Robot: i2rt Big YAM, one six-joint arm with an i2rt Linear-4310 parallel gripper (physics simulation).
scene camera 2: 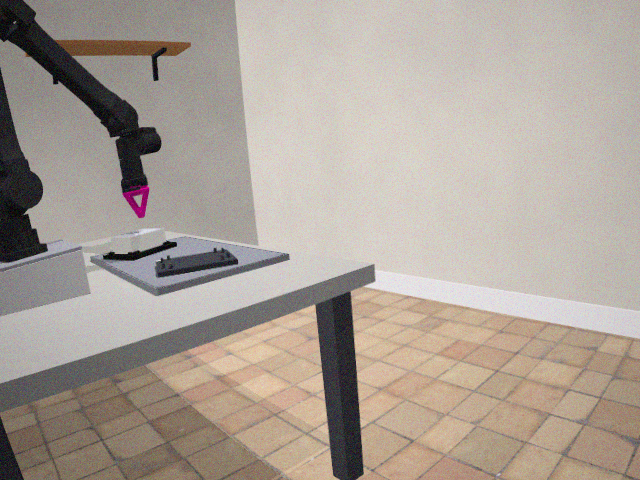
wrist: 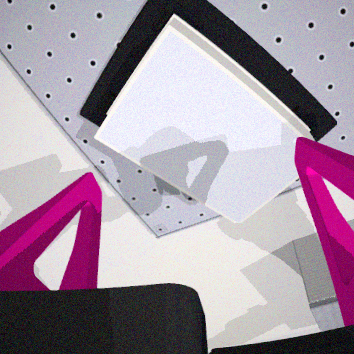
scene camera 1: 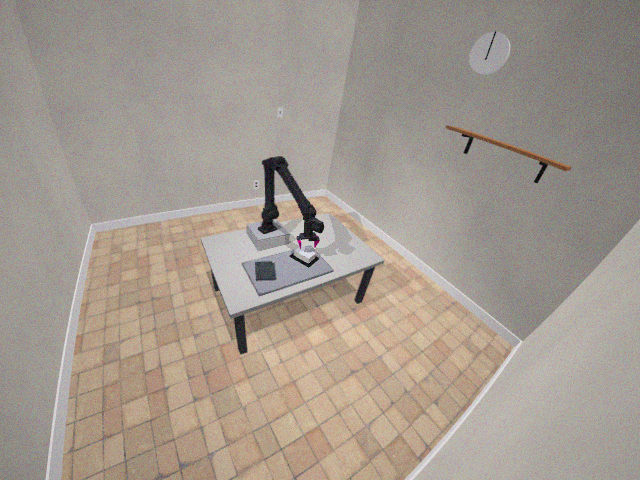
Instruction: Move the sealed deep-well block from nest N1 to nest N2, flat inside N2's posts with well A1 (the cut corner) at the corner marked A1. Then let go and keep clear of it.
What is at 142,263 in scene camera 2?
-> A grey perforated plate.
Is my gripper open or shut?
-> Open.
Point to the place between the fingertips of my gripper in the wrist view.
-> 193,165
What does the white block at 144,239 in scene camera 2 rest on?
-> A black nest.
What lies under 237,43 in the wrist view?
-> A black nest.
